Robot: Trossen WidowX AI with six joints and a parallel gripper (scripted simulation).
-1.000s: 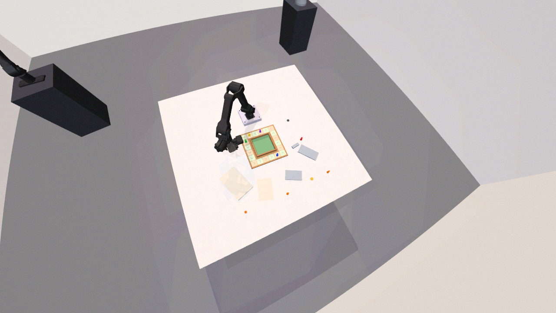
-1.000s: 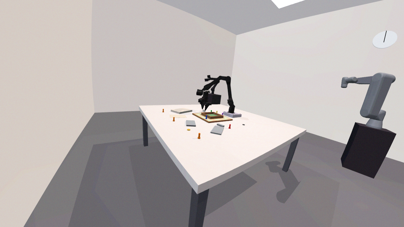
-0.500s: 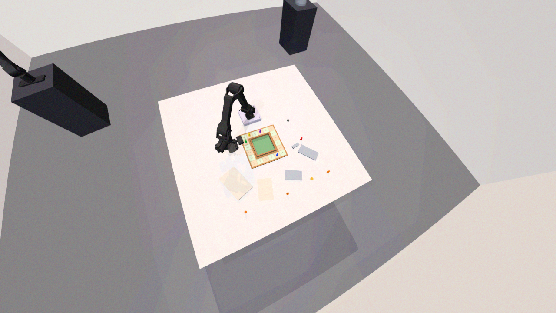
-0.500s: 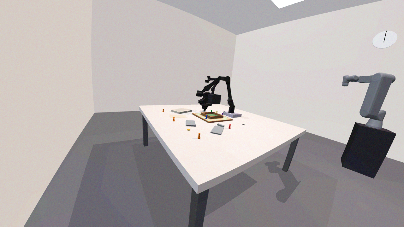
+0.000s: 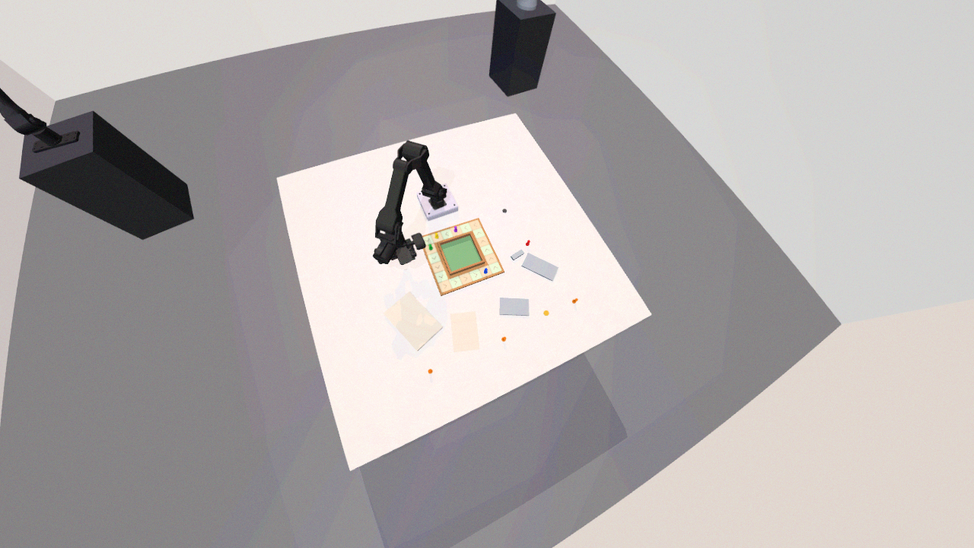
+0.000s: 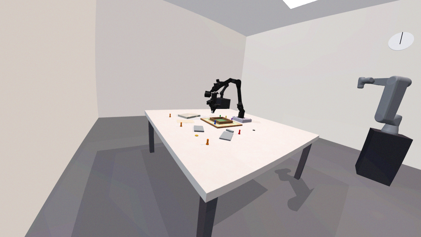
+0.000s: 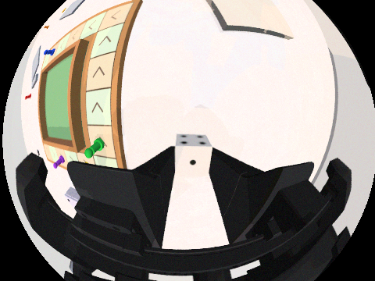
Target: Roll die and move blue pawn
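Now: gripper tip 200 mm short of the blue pawn, 270 mm to the right of it and 20 mm above it. Also, from my gripper tip: white die right at my gripper tip; then green pawn 120 mm to the left, 20 mm below; then yellow pawn 40 mm behind, 160 mm to the left, 20 mm below.
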